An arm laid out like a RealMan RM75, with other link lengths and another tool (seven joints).
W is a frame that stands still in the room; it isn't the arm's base.
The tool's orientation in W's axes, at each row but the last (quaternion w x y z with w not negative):
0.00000 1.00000 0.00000 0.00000
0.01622 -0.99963 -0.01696 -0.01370
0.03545 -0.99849 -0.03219 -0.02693
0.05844 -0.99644 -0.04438 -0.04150
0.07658 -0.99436 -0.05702 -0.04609
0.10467 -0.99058 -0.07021 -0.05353
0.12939 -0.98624 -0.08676 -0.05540
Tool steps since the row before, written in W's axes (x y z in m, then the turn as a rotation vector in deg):
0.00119 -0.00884 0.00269 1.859 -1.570 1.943
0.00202 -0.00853 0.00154 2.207 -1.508 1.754
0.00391 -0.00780 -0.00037 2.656 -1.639 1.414
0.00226 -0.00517 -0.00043 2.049 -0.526 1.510
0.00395 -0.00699 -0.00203 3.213 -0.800 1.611
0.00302 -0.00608 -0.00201 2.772 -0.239 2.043
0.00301 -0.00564 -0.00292 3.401 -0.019 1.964
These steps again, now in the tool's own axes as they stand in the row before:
0.00119 0.00884 -0.00269 1.859 1.570 -1.943
0.00178 0.00854 -0.00176 2.203 1.526 -1.743
0.00339 0.00805 0.00000 2.624 1.710 -1.390
0.00177 0.00537 -0.00002 2.123 0.541 -1.399
0.00296 0.00764 0.00122 3.255 0.936 -1.445
0.00195 0.00674 0.00092 2.945 0.240 -1.785
0.00168 0.00664 0.00157 3.585 0.166 -1.596

